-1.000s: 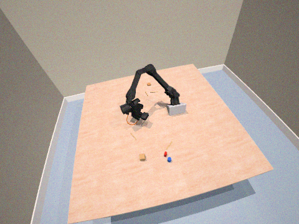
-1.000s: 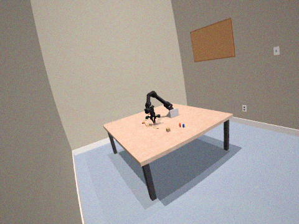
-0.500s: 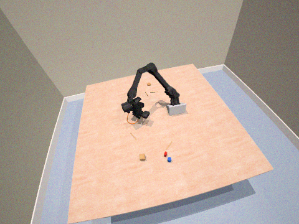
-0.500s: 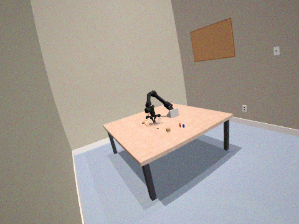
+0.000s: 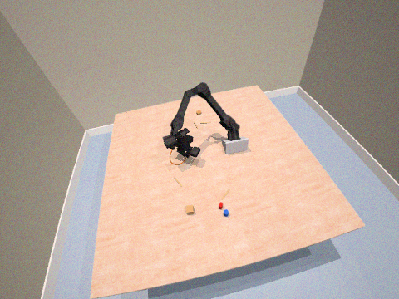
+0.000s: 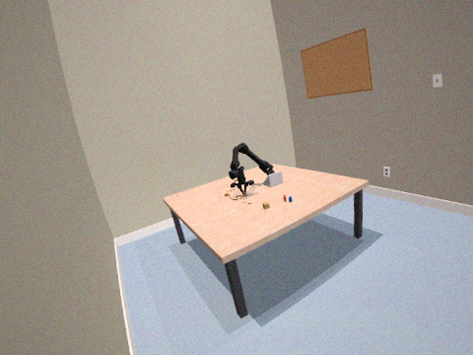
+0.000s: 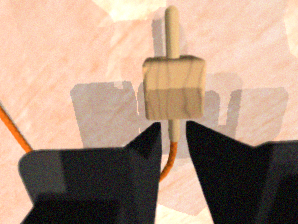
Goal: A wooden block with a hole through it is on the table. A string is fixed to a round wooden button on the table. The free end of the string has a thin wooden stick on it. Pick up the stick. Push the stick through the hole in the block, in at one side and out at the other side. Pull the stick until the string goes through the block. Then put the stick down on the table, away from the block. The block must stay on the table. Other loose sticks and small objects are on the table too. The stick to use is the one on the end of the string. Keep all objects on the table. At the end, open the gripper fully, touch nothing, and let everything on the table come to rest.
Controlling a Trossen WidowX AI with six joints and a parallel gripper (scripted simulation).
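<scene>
My gripper tip is now 1 cm past the thin wooden stick and 1 cm to the left of it. From my gripper tip the other things lie so: red object (10 cm behind, 37 cm to the left, 1 cm above); then blue object (12 cm behind, 41 cm to the left).
</scene>
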